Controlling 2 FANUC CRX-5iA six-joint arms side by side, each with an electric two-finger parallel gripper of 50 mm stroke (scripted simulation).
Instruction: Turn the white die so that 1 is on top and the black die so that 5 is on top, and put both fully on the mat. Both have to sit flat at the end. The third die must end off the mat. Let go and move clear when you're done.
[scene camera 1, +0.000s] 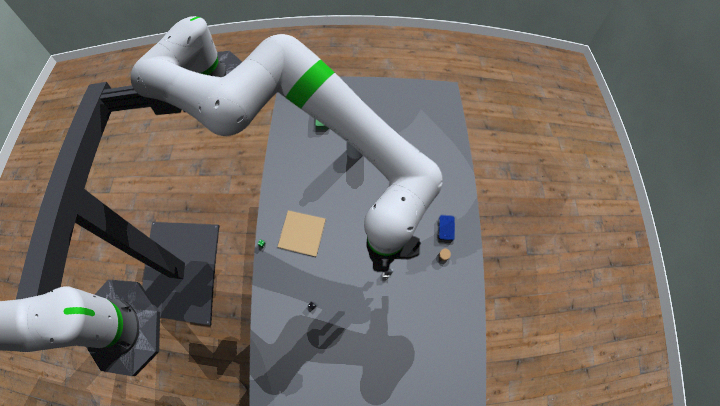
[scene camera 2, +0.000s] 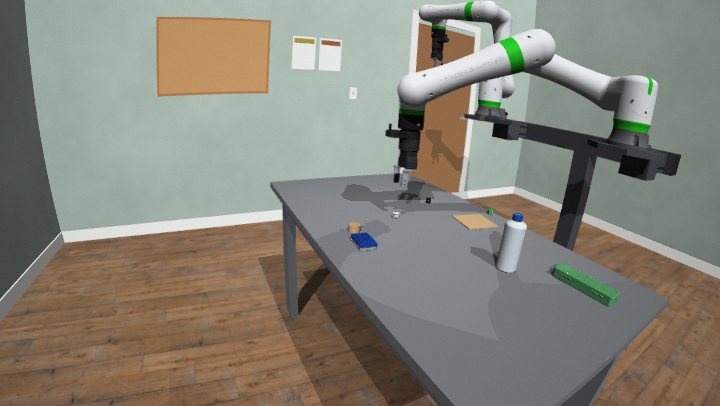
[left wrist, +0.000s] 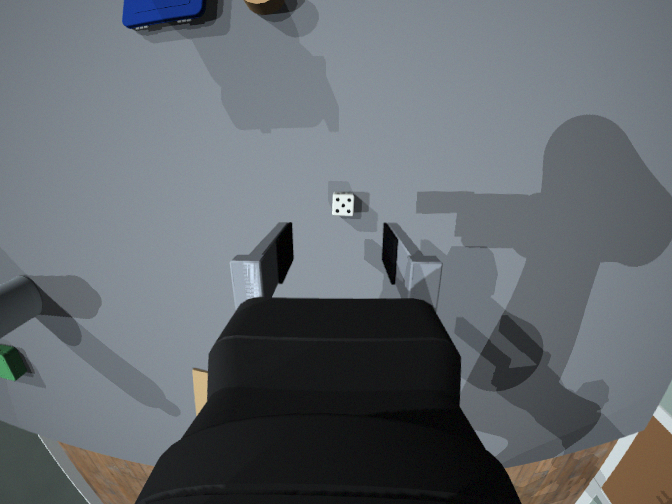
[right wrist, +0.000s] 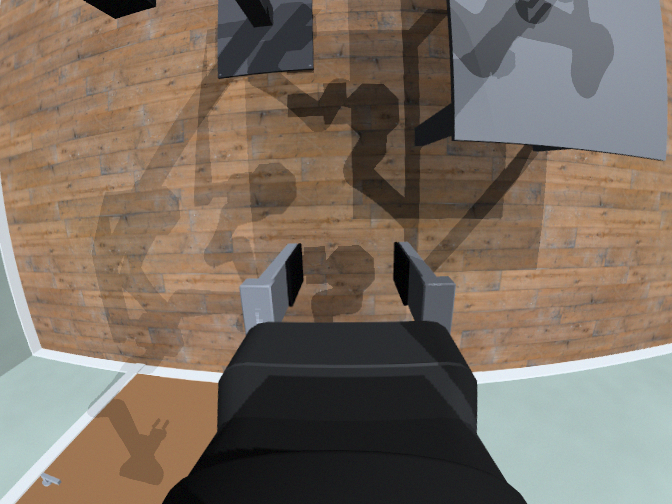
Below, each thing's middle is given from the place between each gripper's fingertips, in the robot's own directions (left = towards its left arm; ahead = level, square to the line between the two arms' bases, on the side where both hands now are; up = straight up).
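My left hand (scene camera 2: 399, 184) is 10 cm to the right of the tan mat (scene camera 1: 301, 233), 30 cm past it and 15 cm above it. Counted from my left hand: white bottle (scene camera 2: 514, 232), 17 cm behind, 45 cm to the left, 7 cm below; green box (scene camera 2: 606, 295), 34 cm behind, 62 cm to the left, 13 cm below.
My right gripper is 96 cm to the right of the tan mat, 31 cm short of it and 68 cm above it.
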